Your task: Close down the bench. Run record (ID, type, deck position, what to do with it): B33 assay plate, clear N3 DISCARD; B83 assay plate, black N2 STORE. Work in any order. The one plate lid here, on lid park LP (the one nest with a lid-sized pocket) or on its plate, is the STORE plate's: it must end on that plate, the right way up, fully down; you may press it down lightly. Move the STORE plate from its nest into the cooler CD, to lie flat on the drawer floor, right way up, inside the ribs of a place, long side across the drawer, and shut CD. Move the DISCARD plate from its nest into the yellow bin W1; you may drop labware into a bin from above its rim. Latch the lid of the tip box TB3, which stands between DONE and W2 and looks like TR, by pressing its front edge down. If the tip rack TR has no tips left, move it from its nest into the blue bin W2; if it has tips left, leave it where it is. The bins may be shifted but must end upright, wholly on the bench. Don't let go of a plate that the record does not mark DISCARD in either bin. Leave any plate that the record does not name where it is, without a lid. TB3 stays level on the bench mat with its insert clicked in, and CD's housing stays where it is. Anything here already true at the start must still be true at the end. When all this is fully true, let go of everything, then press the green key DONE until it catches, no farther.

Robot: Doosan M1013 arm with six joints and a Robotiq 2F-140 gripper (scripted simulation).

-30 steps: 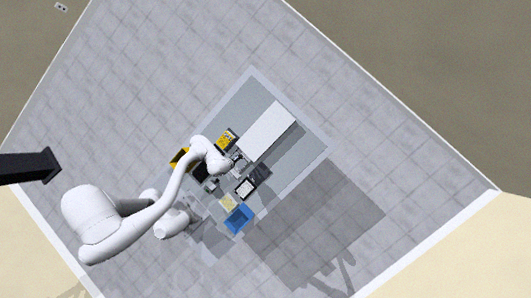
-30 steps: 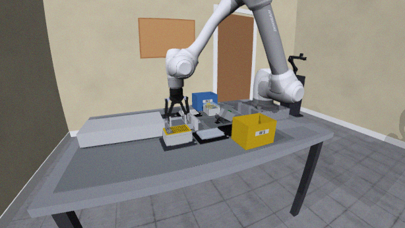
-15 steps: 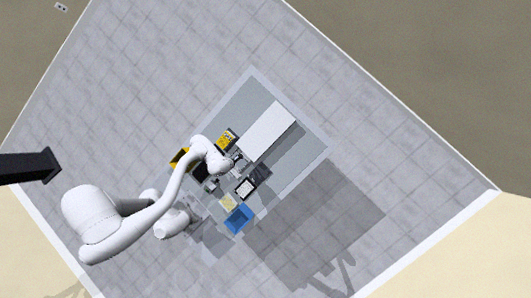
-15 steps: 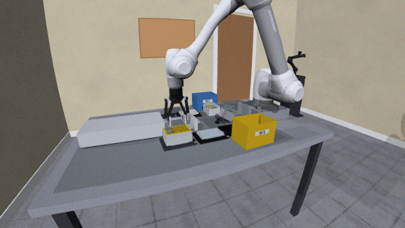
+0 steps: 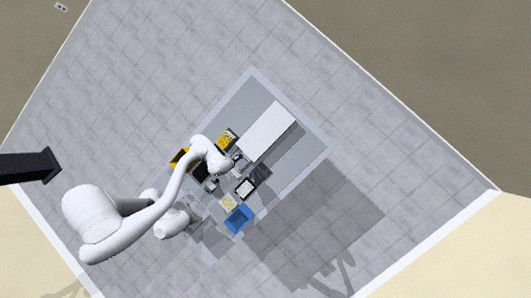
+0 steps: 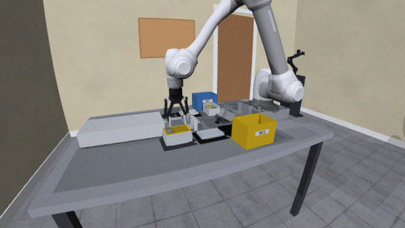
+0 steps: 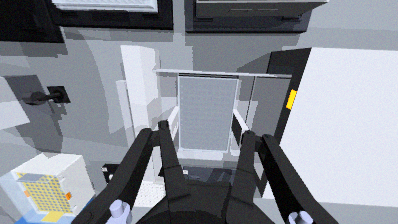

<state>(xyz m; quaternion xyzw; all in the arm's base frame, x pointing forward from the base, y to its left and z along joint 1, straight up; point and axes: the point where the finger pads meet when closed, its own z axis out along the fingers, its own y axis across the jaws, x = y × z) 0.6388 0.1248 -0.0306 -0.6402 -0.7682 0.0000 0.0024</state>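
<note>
Now: hand 10 mm above the see-through plate lid. Round my hand: cooler CD: 160 mm ahead, 30 mm to the left, 10 mm below; then drawer: 40 mm ahead, 10 mm to the left, 20 mm below; then black plate: 20 mm below.
</note>
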